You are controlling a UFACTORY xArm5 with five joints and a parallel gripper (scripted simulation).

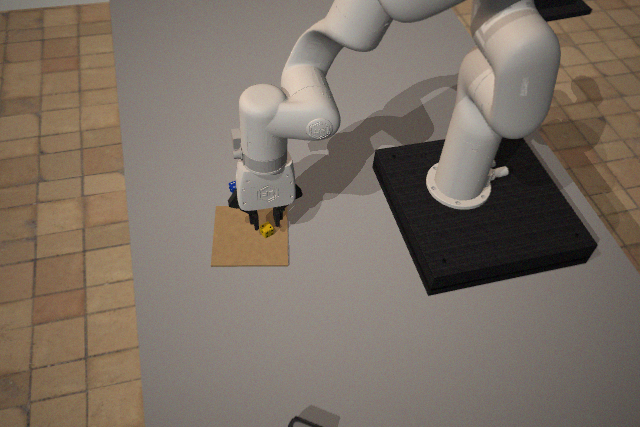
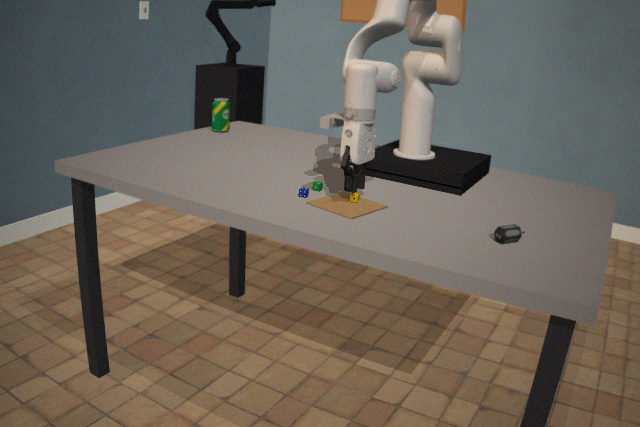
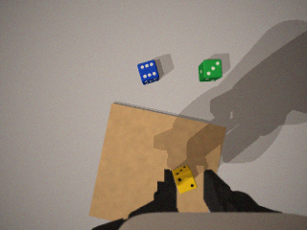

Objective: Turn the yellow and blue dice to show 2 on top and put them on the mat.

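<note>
The yellow die is 40 mm below my hand. Also, from my hand: blue die: 120 mm to the right, 40 mm below, 30 mm ahead; then green die: 120 mm to the right, 40 mm below, 40 mm behind; then mat: 50 mm below, 30 mm ahead.
</note>
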